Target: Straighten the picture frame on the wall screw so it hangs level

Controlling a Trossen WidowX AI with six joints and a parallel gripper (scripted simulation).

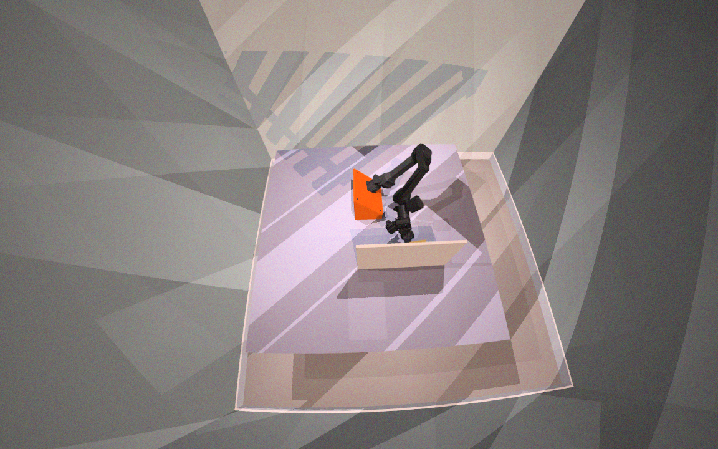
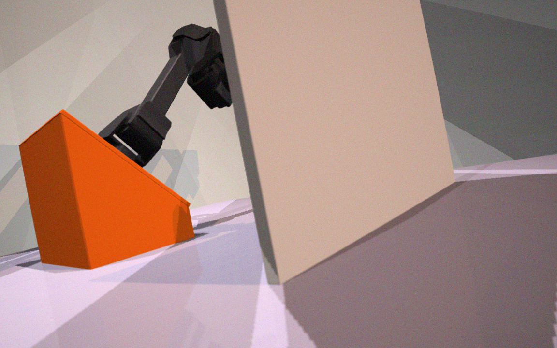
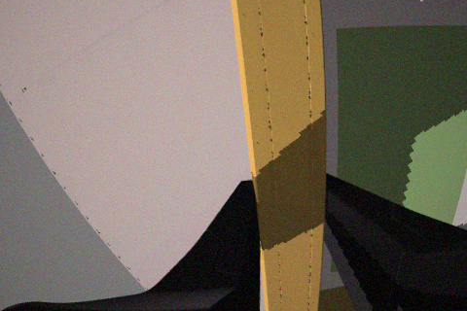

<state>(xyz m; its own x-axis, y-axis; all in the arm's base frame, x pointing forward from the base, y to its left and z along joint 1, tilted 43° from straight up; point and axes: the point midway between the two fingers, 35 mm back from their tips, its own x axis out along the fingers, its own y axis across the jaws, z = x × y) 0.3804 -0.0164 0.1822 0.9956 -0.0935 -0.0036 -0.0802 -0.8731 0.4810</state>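
Right now the picture frame is 2 cm to the left of my gripper tip and 5 cm below it. Round my gripper tip: pale wall board: 2 cm ahead, 7 cm below.
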